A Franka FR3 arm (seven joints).
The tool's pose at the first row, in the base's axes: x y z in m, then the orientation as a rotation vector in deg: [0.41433 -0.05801 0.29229 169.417 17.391 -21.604]
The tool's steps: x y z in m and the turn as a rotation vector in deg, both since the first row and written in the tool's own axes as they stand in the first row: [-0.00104 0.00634 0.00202 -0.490 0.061 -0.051]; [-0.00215 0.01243 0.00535 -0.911 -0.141 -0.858]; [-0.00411 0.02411 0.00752 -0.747 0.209 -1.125]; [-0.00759 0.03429 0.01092 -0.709 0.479 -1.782]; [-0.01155 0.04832 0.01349 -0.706 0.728 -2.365]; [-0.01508 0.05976 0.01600 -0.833 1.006 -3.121]
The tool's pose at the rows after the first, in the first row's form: [0.41425 -0.06468 0.29137 168.953 17.522 -21.393]; [0.41375 -0.07134 0.28919 168.448 18.737 -21.676]; [0.41392 -0.08338 0.28900 168.690 19.160 -21.240]; [0.41204 -0.09445 0.28785 168.762 20.164 -20.933]; [0.41074 -0.10919 0.28807 168.793 21.060 -20.639]; [0.40929 -0.12134 0.28794 168.685 22.226 -20.287]
